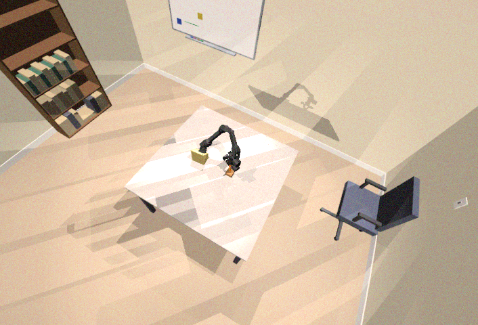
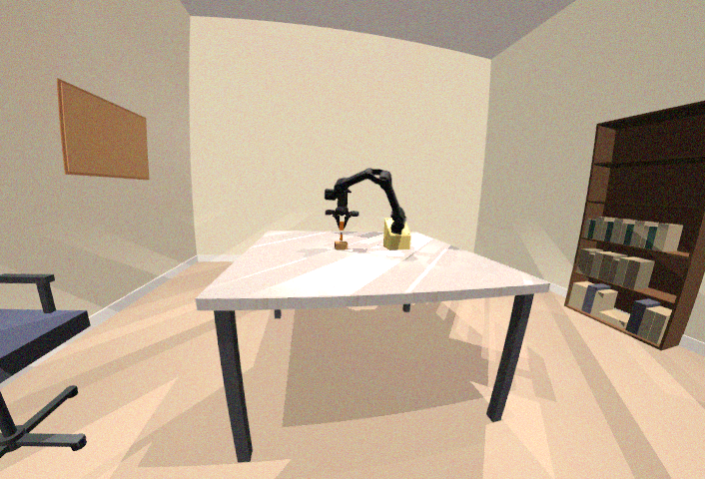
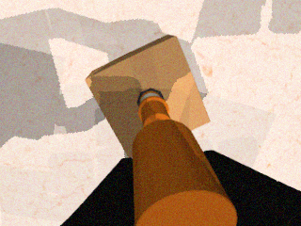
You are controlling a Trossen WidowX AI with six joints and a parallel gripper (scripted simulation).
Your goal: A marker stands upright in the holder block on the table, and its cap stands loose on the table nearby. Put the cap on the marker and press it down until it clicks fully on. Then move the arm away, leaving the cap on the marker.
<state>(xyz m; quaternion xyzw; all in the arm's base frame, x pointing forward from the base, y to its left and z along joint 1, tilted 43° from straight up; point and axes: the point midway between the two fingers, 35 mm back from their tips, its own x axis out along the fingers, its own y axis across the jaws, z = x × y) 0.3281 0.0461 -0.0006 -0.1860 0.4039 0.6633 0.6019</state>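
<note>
Now: the holder block 100 mm below my gripper tip. Also, from my gripper tip: orange cap (10 mm above).
</note>
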